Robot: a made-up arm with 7 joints.
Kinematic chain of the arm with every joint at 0, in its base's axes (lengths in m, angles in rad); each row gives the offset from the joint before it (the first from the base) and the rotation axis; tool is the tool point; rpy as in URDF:
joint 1: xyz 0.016 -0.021 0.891 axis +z
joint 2: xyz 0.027 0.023 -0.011 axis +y
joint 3: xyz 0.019 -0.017 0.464 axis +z
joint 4: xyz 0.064 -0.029 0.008 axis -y
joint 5: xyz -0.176 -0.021 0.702 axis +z
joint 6: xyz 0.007 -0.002 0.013 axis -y
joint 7: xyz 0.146 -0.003 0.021 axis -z
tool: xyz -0.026 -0.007 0.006 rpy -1.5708 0 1.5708
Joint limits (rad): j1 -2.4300..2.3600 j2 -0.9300..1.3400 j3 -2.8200..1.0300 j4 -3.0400..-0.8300 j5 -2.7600..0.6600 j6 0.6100..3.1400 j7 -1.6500..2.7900
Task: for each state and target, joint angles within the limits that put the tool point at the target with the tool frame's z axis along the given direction. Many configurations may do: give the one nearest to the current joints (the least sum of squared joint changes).
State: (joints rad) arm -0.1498 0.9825 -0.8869 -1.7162 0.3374 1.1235 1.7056
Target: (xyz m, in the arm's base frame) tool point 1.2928 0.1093 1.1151 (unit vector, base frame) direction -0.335 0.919 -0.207
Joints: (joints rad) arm 0.4306 0.8889 -0.6074 -1.0097 0.0864 1.3911 1.1946
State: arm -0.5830 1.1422 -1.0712 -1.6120 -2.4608 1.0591 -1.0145
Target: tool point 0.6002 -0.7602 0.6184 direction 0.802 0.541 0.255
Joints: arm -0.1076 0.7645 -0.7797 -2.0723 -2.3111 1.2566 -1.0217
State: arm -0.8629 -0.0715 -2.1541 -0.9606 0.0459 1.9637 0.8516
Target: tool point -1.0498 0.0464 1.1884 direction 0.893 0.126 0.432
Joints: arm -0.8296 -0.6390 -2.0715 -1.4932 0.2088 1.5004 0.2502
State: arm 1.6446 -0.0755 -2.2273 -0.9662 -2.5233 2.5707 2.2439
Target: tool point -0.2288 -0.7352 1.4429 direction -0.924 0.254 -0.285
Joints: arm 0.9644 -0.1184 -2.8200 -1.3842 -2.7600 3.1362 1.4416
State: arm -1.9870 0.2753 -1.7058 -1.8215 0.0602 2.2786 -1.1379
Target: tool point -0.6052 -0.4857 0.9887 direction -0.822 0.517 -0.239
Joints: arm -1.2911 -0.5136 -1.1824 -2.5325 -0.2992 2.2856 -1.6500
